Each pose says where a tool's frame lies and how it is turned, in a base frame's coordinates. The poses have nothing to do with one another.
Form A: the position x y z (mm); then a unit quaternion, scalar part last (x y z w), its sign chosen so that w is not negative.
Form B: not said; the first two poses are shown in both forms.
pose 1, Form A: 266.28, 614.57, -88.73, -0.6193, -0.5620, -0.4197, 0.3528
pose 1, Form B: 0.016, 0.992, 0.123, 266.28; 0.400, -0.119, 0.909, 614.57; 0.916, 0.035, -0.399, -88.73; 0, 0, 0, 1
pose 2, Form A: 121.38, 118.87, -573.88, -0.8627, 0.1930, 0.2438, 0.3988
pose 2, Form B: 0.807, -0.527, -0.267, 121.38; -0.139, -0.607, 0.782, 118.87; -0.575, -0.594, -0.563, -573.88; 0, 0, 0, 1
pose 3, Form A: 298.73, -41.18, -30.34, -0.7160, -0.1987, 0.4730, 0.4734
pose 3, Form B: 0.474, -0.163, -0.865, 298.73; 0.732, -0.473, 0.490, -41.18; -0.489, -0.866, -0.104, -30.34; 0, 0, 0, 1
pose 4, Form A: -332.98, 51.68, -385.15, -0.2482, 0.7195, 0.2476, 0.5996
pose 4, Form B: -0.158, -0.654, 0.740, -332.98; -0.060, 0.754, 0.654, 51.68; -0.986, 0.059, -0.158, -385.15; 0, 0, 0, 1
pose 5, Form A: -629.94, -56.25, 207.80, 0.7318, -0.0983, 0.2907, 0.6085
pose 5, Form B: 0.812, -0.498, 0.306, -629.94; 0.210, -0.240, -0.948, -56.25; 0.545, 0.833, -0.090, 207.80; 0, 0, 0, 1
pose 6, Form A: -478.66, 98.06, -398.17, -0.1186, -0.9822, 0.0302, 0.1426
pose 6, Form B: -0.931, 0.224, -0.287, -478.66; 0.242, 0.970, -0.025, 98.06; 0.273, -0.093, -0.958, -398.17; 0, 0, 0, 1
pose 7, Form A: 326.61, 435.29, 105.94, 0.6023, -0.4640, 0.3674, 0.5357
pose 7, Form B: 0.299, -0.953, -0.055, 326.61; -0.165, 0.005, -0.986, 435.29; 0.940, 0.304, -0.156, 105.94; 0, 0, 0, 1
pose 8, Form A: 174.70, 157.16, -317.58, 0.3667, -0.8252, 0.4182, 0.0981
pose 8, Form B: -0.712, -0.687, 0.145, 174.70; -0.523, 0.381, -0.762, 157.16; 0.469, -0.618, -0.631, -317.58; 0, 0, 0, 1
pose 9, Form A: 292.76, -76.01, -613.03, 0.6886, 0.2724, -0.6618, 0.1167
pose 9, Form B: -0.024, 0.530, -0.848, 292.76; 0.221, -0.824, -0.521, -76.01; -0.975, -0.200, -0.097, -613.03; 0, 0, 0, 1
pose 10, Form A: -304.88, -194.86, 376.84, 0.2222, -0.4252, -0.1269, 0.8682
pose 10, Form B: 0.606, 0.031, -0.795, -304.88; -0.409, 0.869, -0.278, -194.86; 0.682, 0.494, 0.540, 376.84; 0, 0, 0, 1
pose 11, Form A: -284.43, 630.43, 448.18, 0.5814, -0.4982, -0.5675, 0.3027
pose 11, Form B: -0.141, -0.236, -0.962, -284.43; -0.923, -0.320, 0.213, 630.43; -0.358, 0.918, -0.173, 448.18; 0, 0, 0, 1
